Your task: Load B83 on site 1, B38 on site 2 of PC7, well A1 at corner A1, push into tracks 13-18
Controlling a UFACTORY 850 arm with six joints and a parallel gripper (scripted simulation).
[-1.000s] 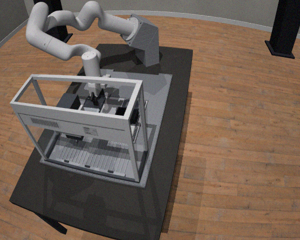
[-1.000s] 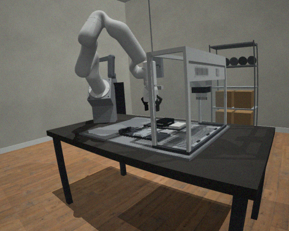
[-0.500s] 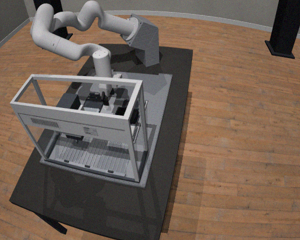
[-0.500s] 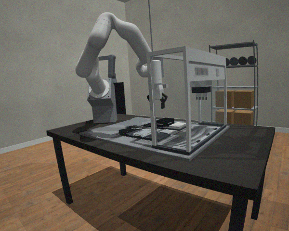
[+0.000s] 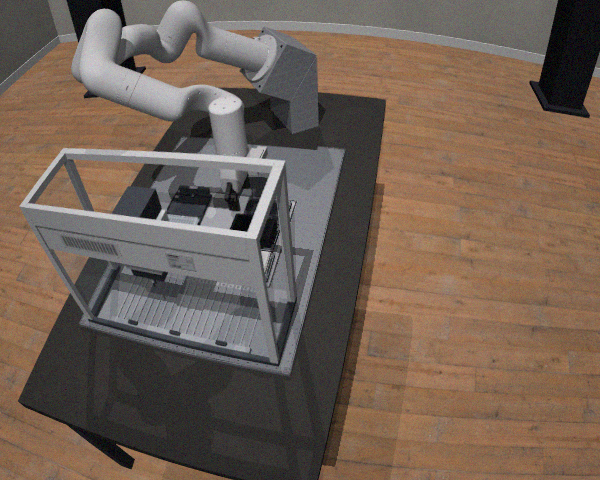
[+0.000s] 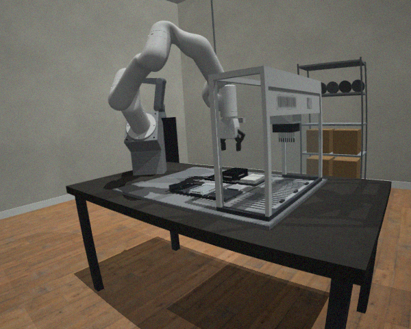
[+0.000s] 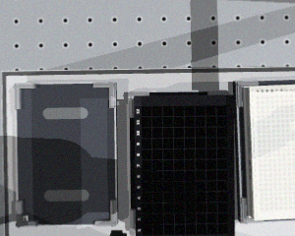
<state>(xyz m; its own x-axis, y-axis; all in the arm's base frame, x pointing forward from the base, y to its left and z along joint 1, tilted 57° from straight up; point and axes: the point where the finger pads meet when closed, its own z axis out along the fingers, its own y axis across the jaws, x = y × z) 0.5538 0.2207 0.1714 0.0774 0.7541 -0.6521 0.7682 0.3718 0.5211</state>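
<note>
Now: the black deep-well block B83 14 cm below my hand and 2 cm to the left of it. Also, from my hand: white plate b38: 23 cm to the right, 15 cm below, 1 cm behind; post: 40 cm to the right, 17 cm ahead, 8 cm above; dark plate carrier PC7: 23 cm to the right, 15 cm below, 2 cm behind.
</note>
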